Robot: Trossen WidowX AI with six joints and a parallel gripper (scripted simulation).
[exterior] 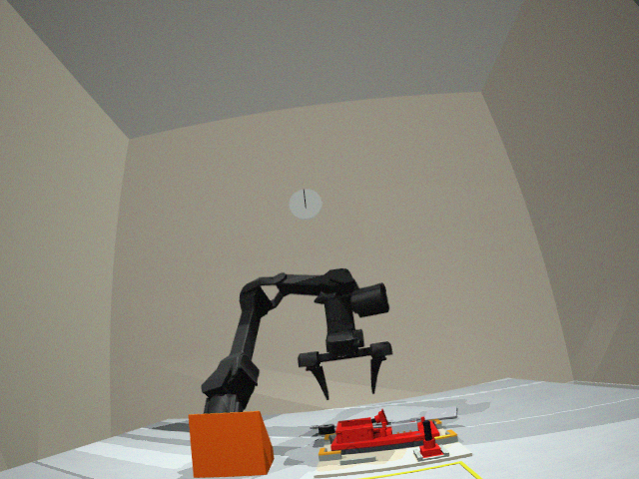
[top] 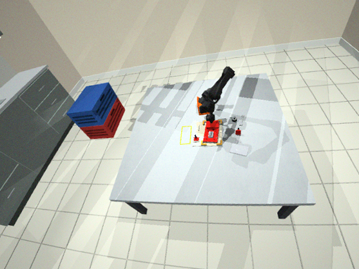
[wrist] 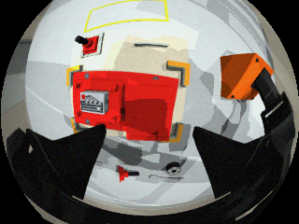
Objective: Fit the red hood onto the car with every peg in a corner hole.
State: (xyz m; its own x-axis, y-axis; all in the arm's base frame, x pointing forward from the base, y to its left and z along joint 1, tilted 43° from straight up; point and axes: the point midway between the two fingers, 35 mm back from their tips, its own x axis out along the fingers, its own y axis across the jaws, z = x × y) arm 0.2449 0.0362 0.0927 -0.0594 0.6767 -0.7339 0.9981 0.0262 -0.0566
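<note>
My gripper tip is 60 mm above the hood.
</note>
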